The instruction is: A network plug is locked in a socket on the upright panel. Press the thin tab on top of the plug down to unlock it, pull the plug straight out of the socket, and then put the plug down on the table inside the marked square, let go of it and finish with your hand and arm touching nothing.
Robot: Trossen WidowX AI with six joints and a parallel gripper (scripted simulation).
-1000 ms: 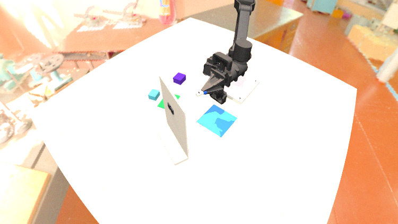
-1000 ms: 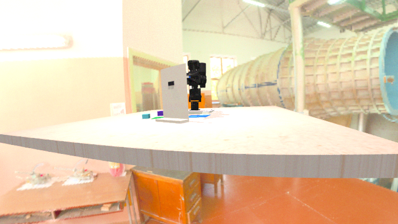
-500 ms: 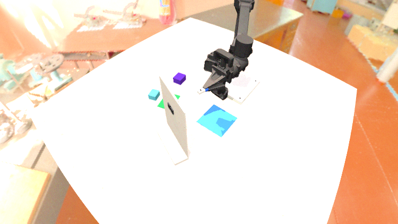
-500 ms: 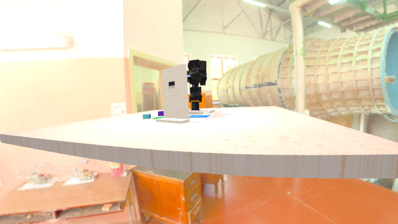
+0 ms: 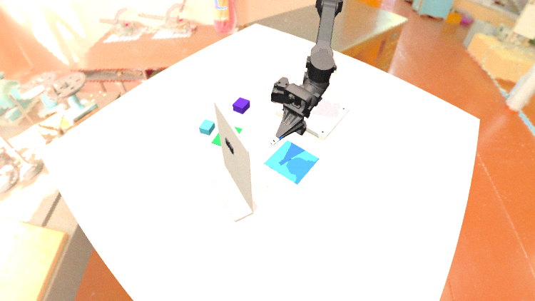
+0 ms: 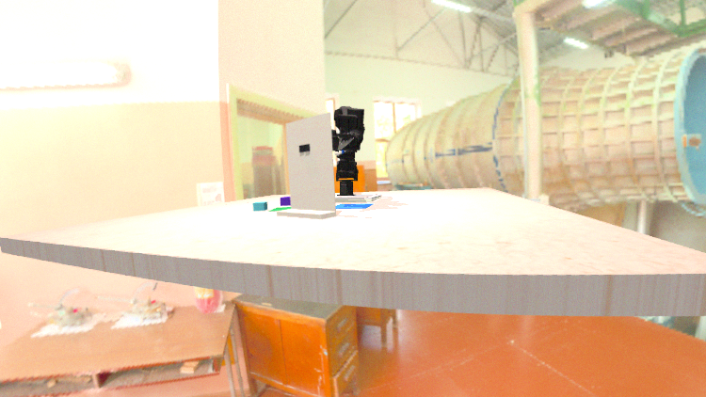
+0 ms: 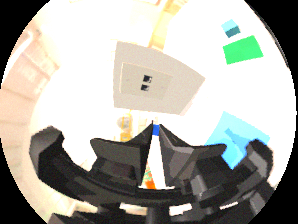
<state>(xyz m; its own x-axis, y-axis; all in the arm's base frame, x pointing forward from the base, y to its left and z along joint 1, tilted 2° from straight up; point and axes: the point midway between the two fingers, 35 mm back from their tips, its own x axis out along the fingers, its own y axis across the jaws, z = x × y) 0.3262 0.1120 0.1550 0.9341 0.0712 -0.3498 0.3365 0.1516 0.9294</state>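
My gripper tip is now 80 mm past the blue marked square and 160 mm above it. The rest, counted from my gripper tip: upright panel: 100 mm ahead, 60 mm to the right, 50 mm below.
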